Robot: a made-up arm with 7 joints. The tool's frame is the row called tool.
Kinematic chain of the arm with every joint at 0, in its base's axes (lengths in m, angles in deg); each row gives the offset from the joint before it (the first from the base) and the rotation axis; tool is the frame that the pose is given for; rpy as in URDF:
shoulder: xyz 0 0 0.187 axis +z
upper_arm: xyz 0 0 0 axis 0 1 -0.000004
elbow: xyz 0 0 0.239 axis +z
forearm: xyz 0.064 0 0 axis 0 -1 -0.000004
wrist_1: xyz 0.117 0 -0.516 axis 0 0.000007 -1
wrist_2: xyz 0 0 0 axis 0 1 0.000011
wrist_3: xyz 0.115 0 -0.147 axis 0 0.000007 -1
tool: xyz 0 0 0 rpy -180 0 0
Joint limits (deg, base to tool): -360..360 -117.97..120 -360..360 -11..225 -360..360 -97..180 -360..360
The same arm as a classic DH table. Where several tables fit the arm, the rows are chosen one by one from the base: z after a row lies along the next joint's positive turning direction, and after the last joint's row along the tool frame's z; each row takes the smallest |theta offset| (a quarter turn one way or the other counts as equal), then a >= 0, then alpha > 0; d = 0 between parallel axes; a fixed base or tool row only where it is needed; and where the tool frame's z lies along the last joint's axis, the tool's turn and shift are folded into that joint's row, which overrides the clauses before.
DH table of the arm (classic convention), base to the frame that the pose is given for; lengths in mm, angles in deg. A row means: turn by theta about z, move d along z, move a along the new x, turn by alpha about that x. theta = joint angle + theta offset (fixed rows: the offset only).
shoulder: theta0 0; d 187; a 0; alpha -90
upper_arm: theta0 0; d 0; a 0; alpha 90
elbow: theta0 0; d 239; a 64; alpha 90
forearm: theta0 0; d 0; a 117; alpha 90
wrist_1: theta0 0; d 516; a 0; alpha 90
wrist_2: theta0 0; d 0; a 115; alpha -90
wrist_3: theta0 0; d 147; a 0; alpha 0
Joint limits (deg, base to tool): -360..360 -117.97..120 -360..360 -11..225 -360..360 -97..180 -360..360

